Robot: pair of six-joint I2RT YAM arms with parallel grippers.
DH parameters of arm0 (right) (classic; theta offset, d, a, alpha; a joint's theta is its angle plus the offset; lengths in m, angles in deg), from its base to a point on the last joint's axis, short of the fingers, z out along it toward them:
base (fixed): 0 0 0 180
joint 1: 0 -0.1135 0.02 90
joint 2: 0 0 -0.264 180
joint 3: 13.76 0 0.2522 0
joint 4: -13.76 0 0.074 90
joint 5: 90 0 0 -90
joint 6: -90 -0.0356 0 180
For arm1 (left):
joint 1: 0 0.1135 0.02 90
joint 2: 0 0 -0.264 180
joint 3: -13.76 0 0.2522 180
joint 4: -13.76 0 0.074 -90
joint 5: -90 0 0 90
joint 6: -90 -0.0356 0 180
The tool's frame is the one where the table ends.
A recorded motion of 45 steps. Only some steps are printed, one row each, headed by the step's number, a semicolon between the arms.
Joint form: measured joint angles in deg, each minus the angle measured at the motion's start. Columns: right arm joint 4, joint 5, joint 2, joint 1, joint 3, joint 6; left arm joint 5, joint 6, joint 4, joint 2, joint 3, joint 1.
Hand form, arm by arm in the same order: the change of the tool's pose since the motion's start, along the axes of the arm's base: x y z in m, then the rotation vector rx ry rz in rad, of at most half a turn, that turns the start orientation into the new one. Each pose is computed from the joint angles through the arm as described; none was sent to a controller.
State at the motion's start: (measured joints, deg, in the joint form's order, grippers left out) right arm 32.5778 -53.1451 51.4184 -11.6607 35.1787 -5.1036; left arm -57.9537 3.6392 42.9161 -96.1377 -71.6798 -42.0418
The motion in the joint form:
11: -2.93 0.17 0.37 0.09 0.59 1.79; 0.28 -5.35 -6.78 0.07 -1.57 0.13
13: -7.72 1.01 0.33 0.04 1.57 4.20; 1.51 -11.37 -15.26 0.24 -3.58 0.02
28: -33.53 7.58 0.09 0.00 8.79 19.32; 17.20 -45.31 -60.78 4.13 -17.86 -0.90
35: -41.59 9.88 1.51 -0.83 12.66 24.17; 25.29 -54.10 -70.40 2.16 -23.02 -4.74
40: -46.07 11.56 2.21 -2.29 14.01 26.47; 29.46 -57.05 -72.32 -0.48 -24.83 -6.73
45: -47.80 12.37 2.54 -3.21 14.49 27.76; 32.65 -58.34 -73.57 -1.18 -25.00 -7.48
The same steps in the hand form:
11: 0.0027 0.0002 -0.0023 -0.0215 0.0184 -0.0093; 0.0032 -0.0016 -0.0008 0.0417 -0.0232 0.0206
13: 0.0043 0.0004 -0.0040 -0.0496 0.0457 -0.0279; 0.0051 -0.0038 -0.0012 0.0954 -0.0420 0.0496
28: 0.0059 -0.0019 -0.0029 -0.2410 0.1289 -0.1456; -0.0092 0.0097 0.0331 0.4160 -0.3059 0.2562
35: 0.0079 0.0005 0.0020 -0.3156 0.1489 -0.1606; -0.0221 -0.0070 0.0345 0.5379 -0.4249 0.2718
40: 0.0073 0.0050 0.0001 -0.3630 0.1746 -0.1539; -0.0227 -0.0227 0.0248 0.5992 -0.4713 0.2779
45: 0.0067 0.0079 -0.0010 -0.3873 0.1786 -0.1467; -0.0235 -0.0268 0.0189 0.6474 -0.4915 0.2978

